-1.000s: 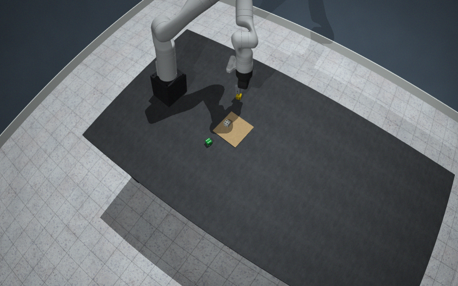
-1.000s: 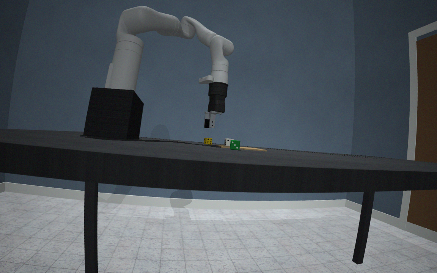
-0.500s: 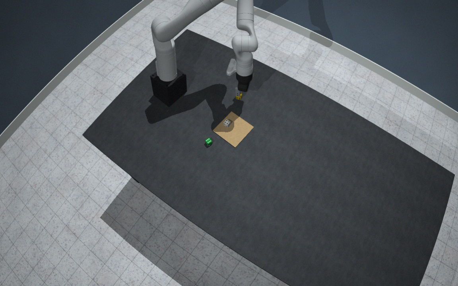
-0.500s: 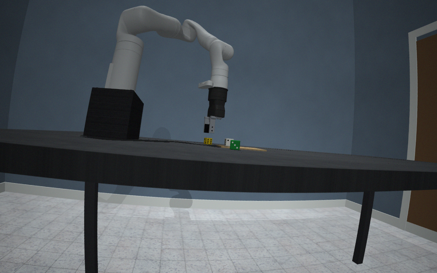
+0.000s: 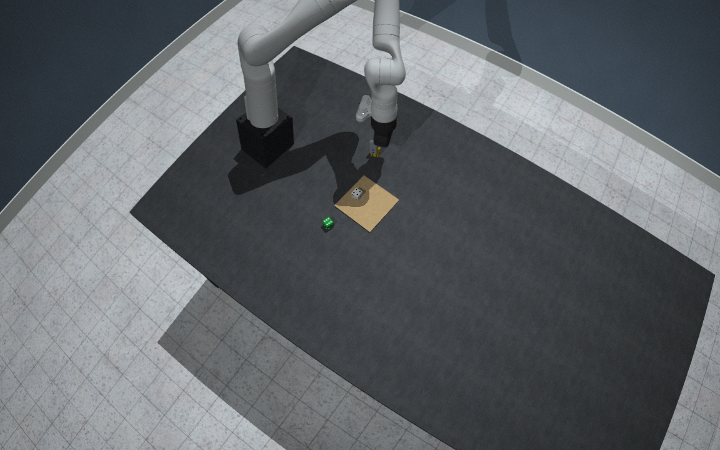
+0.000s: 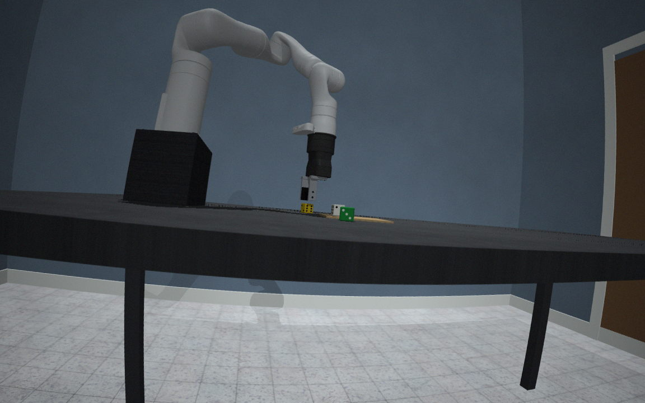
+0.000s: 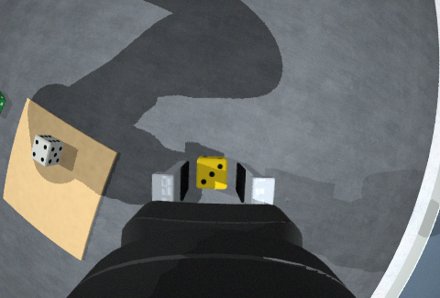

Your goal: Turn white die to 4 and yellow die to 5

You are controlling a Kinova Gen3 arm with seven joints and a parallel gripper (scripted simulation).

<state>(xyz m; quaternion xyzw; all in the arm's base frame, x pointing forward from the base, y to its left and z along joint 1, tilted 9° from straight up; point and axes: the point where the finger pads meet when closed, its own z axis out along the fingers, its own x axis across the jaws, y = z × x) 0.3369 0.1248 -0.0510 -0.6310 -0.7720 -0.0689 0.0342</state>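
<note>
Right now my hand is 4 cm above the yellow die. From my hand the other things lie so: green die 29 cm to the right, 4 cm below; then white die 2 cm ahead, 17 cm to the right, 3 cm below; then tan mat 6 cm ahead, 18 cm to the right, 5 cm below.
</note>
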